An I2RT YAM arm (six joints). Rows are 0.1 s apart.
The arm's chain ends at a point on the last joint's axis. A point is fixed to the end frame.
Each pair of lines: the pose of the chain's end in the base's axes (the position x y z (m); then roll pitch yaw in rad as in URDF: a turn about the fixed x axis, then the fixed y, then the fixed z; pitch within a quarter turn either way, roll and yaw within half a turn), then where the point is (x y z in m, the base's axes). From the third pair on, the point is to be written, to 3 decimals.
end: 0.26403 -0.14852 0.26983 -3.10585 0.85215 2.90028
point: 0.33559 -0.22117 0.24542
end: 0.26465 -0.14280 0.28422 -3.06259 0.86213 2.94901
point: 0.33745 -0.21499 0.26223
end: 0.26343 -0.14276 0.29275 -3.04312 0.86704 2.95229
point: 0.335 -0.216 0.272
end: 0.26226 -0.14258 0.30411 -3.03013 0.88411 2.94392
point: 0.333 -0.217 0.285
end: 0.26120 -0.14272 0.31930 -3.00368 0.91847 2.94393
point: 0.331 -0.219 0.304
